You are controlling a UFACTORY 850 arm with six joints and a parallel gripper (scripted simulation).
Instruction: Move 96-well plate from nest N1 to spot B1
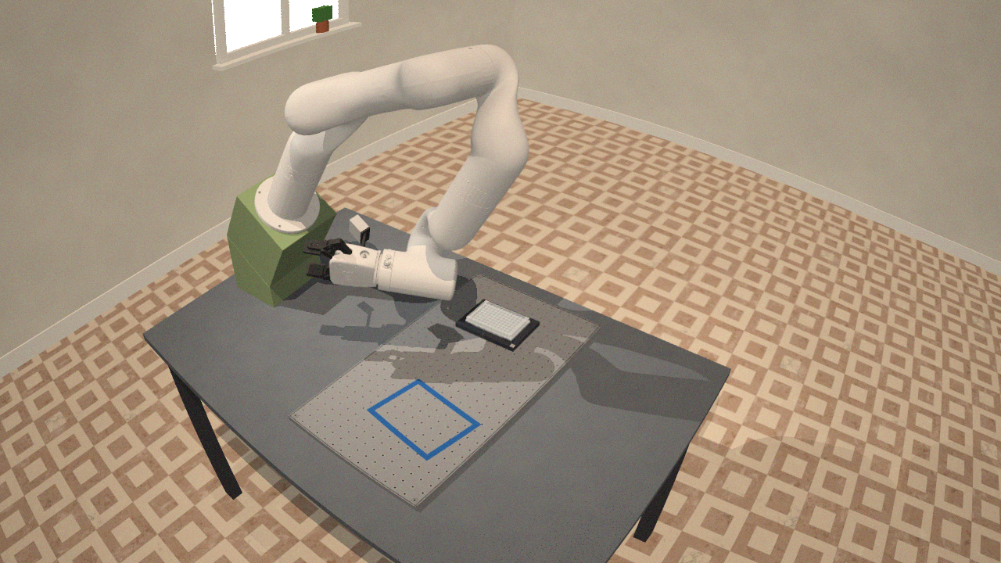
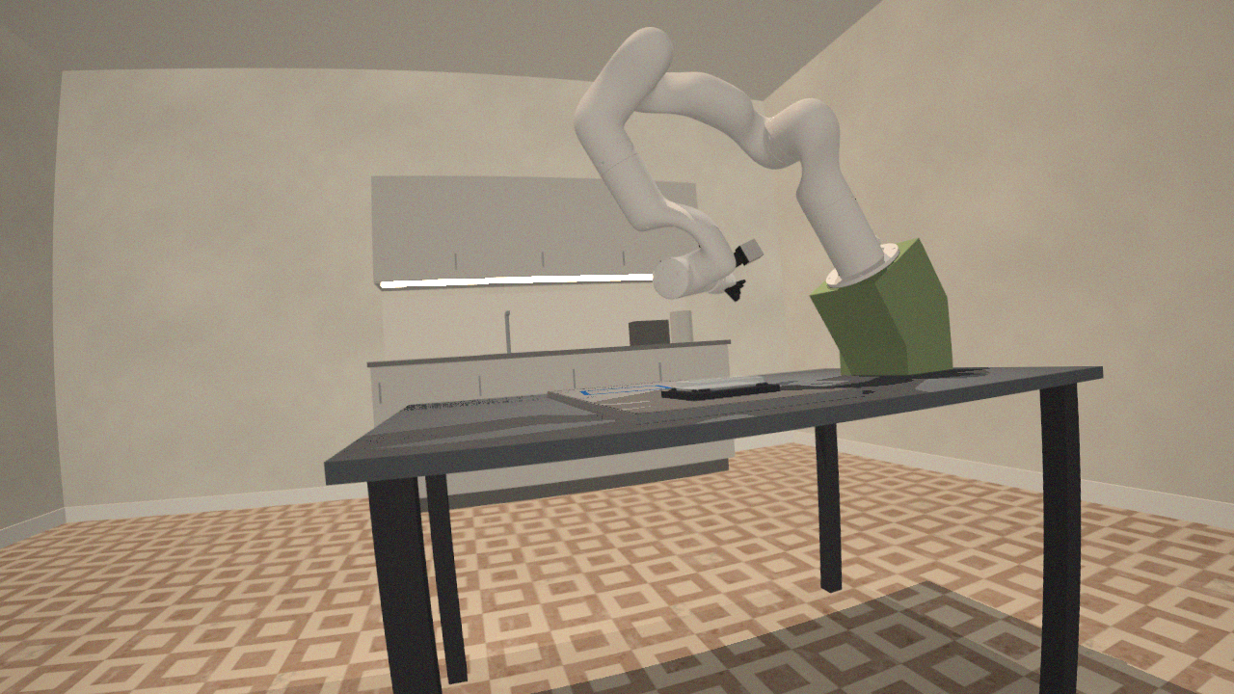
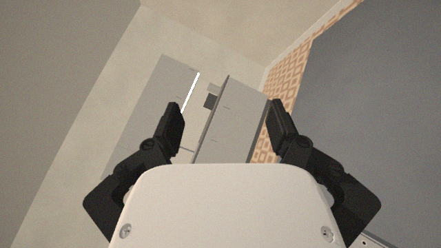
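My gripper is now 20 cm short of the 96-well plate, 38 cm to the right of it and 26 cm above it. Round my hand: black plate nest 20 cm ahead, 38 cm to the left, 27 cm below; label 28 cm ahead, 33 cm to the left, 27 cm below.
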